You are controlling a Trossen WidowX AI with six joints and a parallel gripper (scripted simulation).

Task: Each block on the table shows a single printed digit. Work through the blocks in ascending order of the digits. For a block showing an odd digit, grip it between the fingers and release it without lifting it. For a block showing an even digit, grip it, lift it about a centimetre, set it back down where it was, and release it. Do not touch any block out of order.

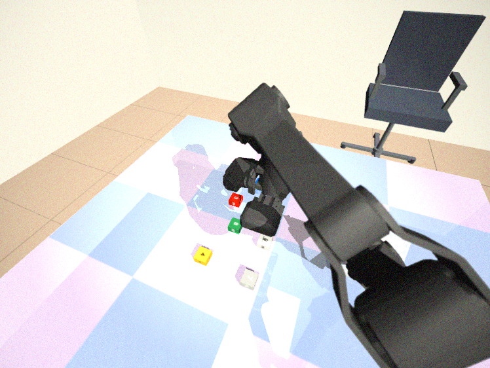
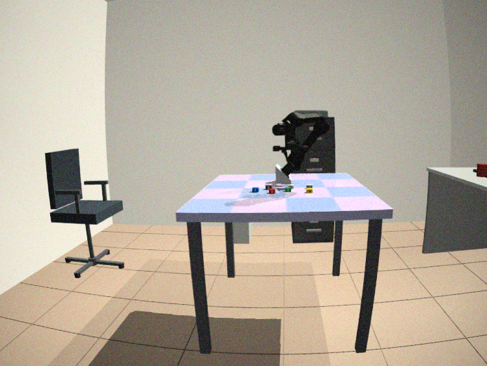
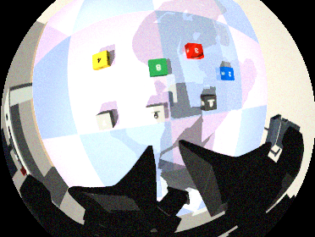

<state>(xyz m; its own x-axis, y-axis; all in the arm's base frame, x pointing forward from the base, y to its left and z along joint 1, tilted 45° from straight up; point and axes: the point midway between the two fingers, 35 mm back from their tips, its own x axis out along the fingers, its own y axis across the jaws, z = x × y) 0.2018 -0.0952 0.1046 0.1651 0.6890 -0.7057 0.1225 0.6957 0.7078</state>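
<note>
Now: the white block 120 mm below my gripper tip. The rest, counted from my gripper tip: green block: 120 mm below, 90 mm ahead, 30 mm to the right; then grey block: 120 mm below, 100 mm to the left, 20 mm ahead; then black block: 120 mm to the right, 120 mm below.
</note>
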